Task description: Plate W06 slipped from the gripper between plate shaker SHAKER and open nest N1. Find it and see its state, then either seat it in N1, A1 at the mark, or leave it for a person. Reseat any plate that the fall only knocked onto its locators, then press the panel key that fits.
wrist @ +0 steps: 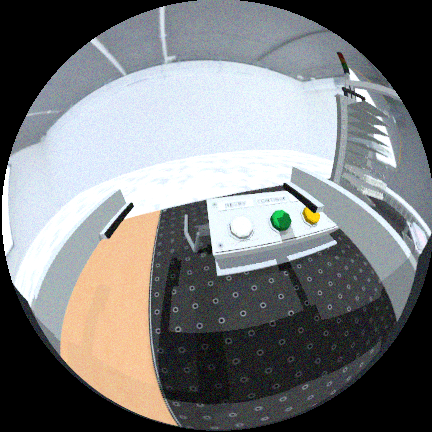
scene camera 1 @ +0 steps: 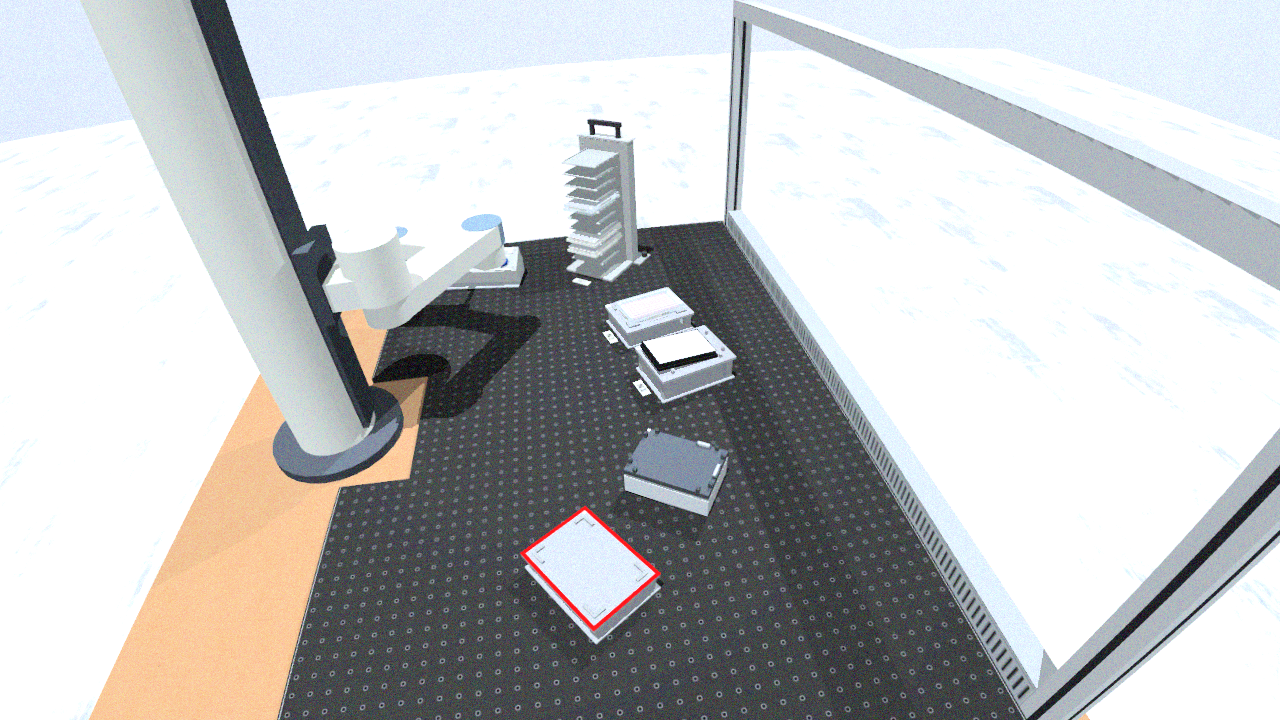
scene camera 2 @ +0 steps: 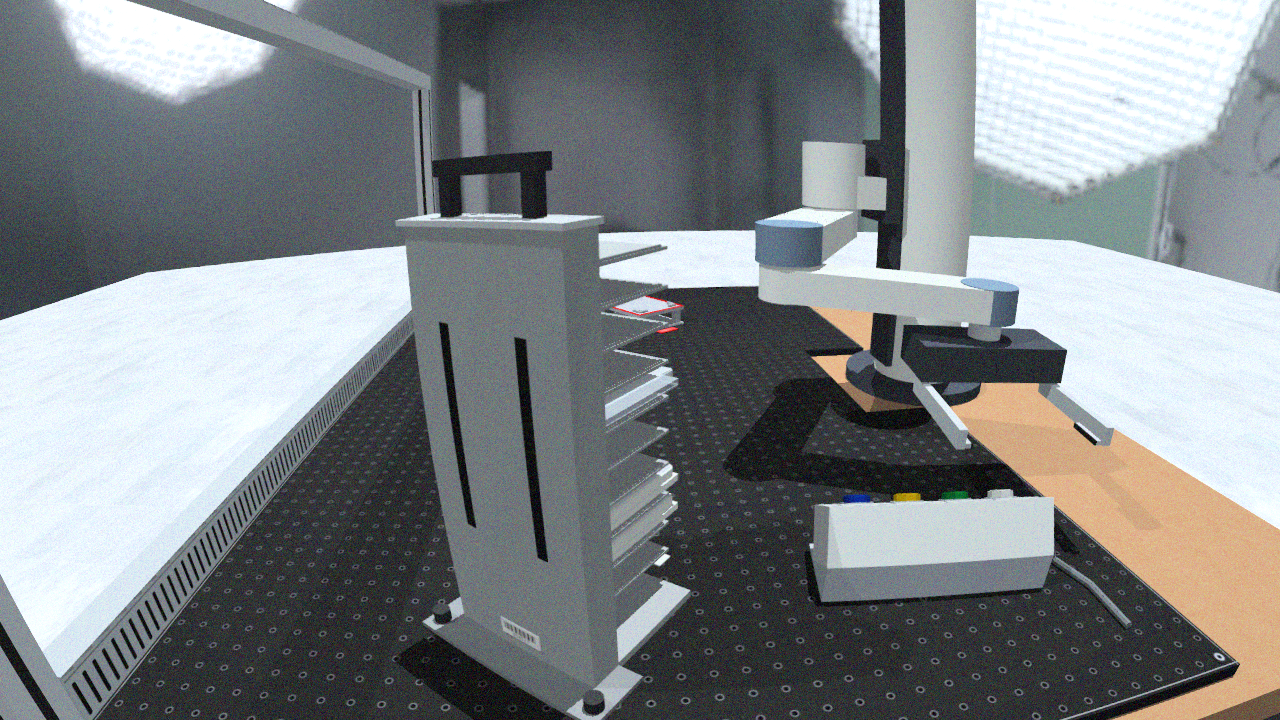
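Pixels of known places: gripper, fingertip midpoint: [wrist: 204,182] [scene camera 2: 1038,438]; arm's base, origin of the base link: [scene camera 1: 340,434] [scene camera 2: 913,379].
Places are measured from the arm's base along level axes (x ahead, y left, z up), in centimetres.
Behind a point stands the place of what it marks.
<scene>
My gripper [scene camera 2: 1033,440] @(x 14.1, y 50.9, z 13.5 cm) [wrist: 204,182] @(x 14.1, y 50.9, z 13.5 cm) is open and empty, raised near the key panel [scene camera 1: 512,271] @(x 34.3, y 46.1, z 5.9 cm) [scene camera 2: 935,539] @(x 26.9, y 55.0, z 6.9 cm) [wrist: 260,238] @(x 19.1, y 49.4, z 6.6 cm). The panel has a white key [scene camera 2: 999,493] @(x 18.1, y 51.7, z 8.5 cm) [wrist: 242,226] @(x 17.3, y 50.5, z 8.1 cm), a green key [scene camera 2: 954,495] @(x 22.9, y 50.9, z 8.5 cm) [wrist: 280,220] @(x 21.9, y 49.7, z 8.1 cm), a yellow key [scene camera 2: 906,497] @(x 27.8, y 50.1, z 8.5 cm) [wrist: 310,216] @(x 26.4, y 48.7, z 8.0 cm) and a blue key [scene camera 2: 856,498] @(x 32.6, y 49.3, z 8.6 cm). In scene camera 1, a clear plate [scene camera 1: 650,307] @(x 64.9, y 19.2, z 7.9 cm) lies on the farther grey block, and a white plate [scene camera 1: 680,345] @(x 68.1, y 3.4, z 8.8 cm) with a black underside lies on the nearer one. A dark-topped device [scene camera 1: 675,462] @(x 61.3, y -24.4, z 6.8 cm) stands nearer the camera. Plate labels are unreadable, so I cannot tell which is W06.
A tall plate rack [scene camera 1: 627,201] @(x 64.9, y 51.7, z 18.9 cm) [scene camera 2: 501,402] @(x 60.8, y 58.8, z 23.3 cm) [wrist: 341,135] @(x 54.8, y 59.6, z 20.9 cm) with several shelves stands beyond the blocks. A red-edged platform [scene camera 1: 590,568] @(x 46.0, y -40.2, z 5.3 cm) [scene camera 2: 648,306] @(x 43.7, y -36.6, z 5.3 cm) stands nearest scene camera 1. The arm column [scene camera 1: 223,223] @(x 1.4, y -7.3, z 48.0 cm) [scene camera 2: 939,134] @(x 2.4, y 7.1, z 42.3 cm) rises at the deck's side. A framed screen [scene camera 1: 738,116] @(x 98.1, y 68.5, z 33.4 cm) borders the other side.
</scene>
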